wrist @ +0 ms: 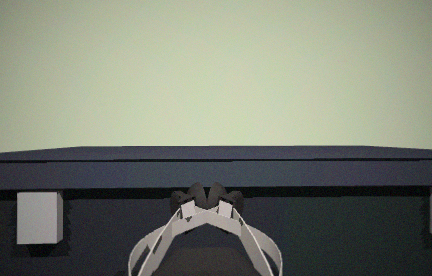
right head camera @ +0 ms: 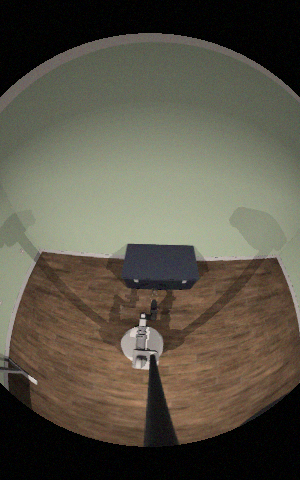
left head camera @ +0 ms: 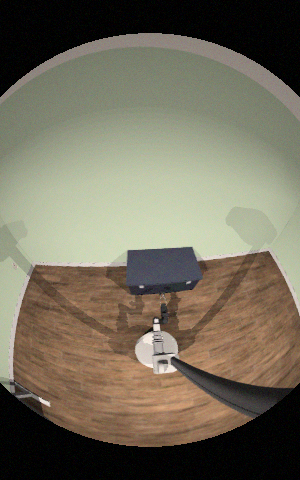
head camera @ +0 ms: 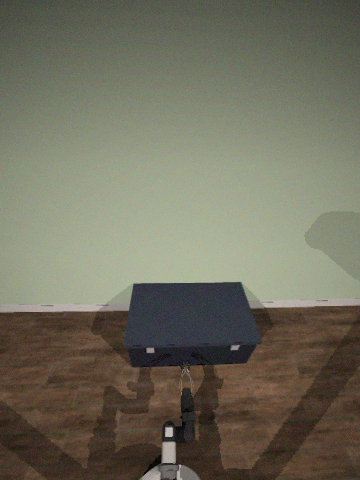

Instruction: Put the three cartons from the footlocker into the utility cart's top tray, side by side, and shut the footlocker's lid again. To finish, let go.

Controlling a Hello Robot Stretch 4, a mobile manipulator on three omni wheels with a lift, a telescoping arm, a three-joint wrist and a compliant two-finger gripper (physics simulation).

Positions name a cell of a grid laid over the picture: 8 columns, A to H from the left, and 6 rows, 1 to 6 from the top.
Scene:
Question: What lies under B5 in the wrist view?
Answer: A dark blue footlocker.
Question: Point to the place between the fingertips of my gripper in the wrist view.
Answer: D5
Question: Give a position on a dark blue footlocker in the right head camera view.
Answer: At E4

